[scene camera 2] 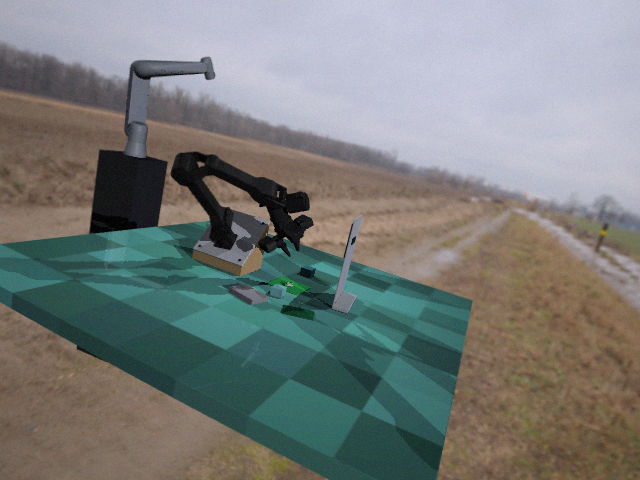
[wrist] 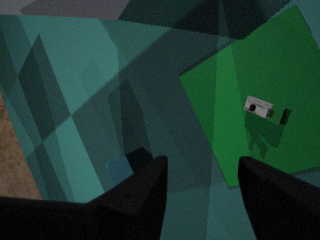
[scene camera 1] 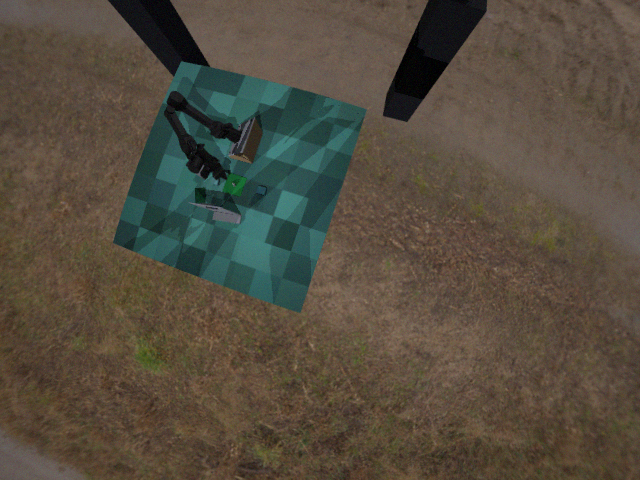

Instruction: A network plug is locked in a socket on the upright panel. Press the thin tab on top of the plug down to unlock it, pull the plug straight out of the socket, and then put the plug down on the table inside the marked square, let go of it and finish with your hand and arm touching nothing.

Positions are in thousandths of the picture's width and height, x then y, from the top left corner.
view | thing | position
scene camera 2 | my gripper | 459,528
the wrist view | my gripper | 633,690
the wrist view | green marked square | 839,265
